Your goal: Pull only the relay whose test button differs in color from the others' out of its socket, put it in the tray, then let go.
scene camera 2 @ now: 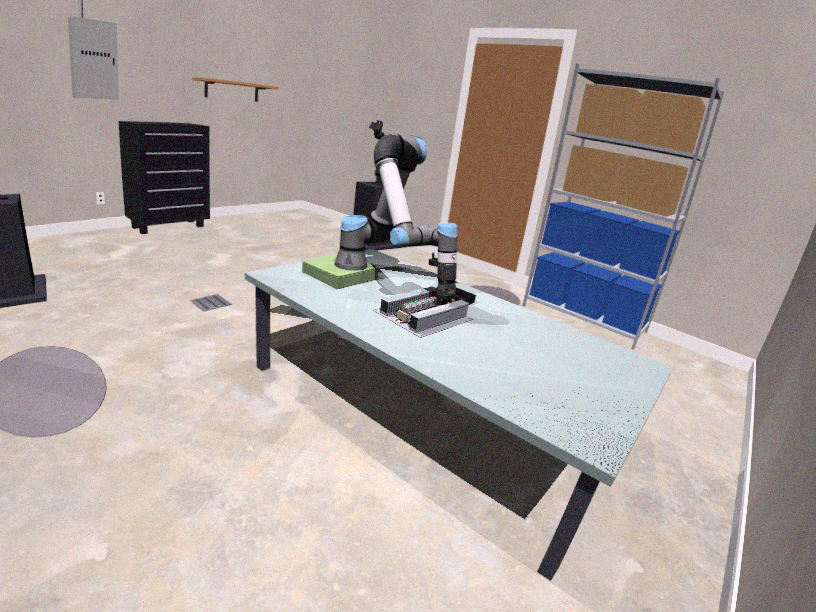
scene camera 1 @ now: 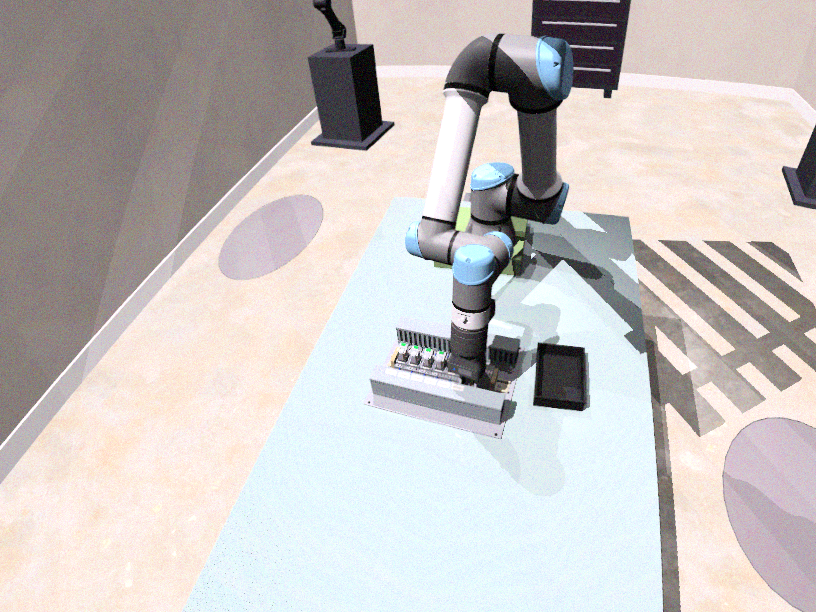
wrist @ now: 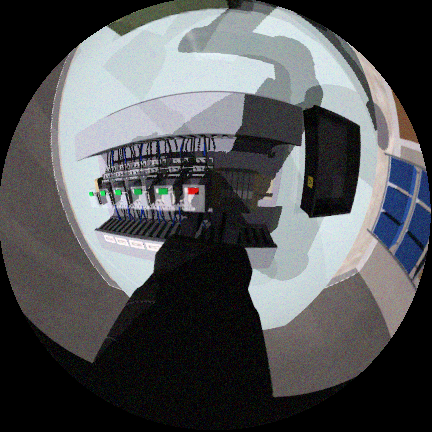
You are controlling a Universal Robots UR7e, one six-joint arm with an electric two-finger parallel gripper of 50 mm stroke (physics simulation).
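Where they show: gripper, fingertip midpoint: [scene camera 1: 469, 385] [wrist: 212, 214]; arm's base, link origin: [scene camera 2: 350, 265].
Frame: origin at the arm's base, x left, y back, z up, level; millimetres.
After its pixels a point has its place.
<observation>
The relay with the red test button [wrist: 194, 201] @(x 91, y -479, z 9 mm) stands upright in its socket at the right end of the relay row in the wrist view; the arm hides it in scene camera 1. Several relays with green buttons [scene camera 1: 428, 357] @(x 4, y -494, z 7 mm) [wrist: 163, 198] @(x 58, y -479, z 9 mm) stand in the row to its left. My gripper [scene camera 1: 474, 380] @(x 108, y -512, z -30 mm) [scene camera 2: 447, 299] @(x 108, y -512, z -30 mm) [wrist: 212, 214] @(x 108, y -512, z -30 mm) is part-way open with nothing between its fingers. Its dark fingers point down at the panel, close to the red-button relay, by its lower edge and lower right in the wrist view. The black tray [scene camera 1: 558, 403] @(x 308, y -486, z -41 mm) [wrist: 308, 150] @(x 237, y -402, z -49 mm) stands right of the panel, empty.
A grey wiring duct [scene camera 1: 438, 396] [wrist: 200, 112] runs along each long side of the relay row. Dark terminal blocks [wrist: 240, 185] @(x 136, y -464, z -13 mm) stand right of the red-button relay, partly in shadow. The green block [scene camera 2: 329, 271] @(x -141, y -40, z 1 mm) under the arm's base is at the table's back.
</observation>
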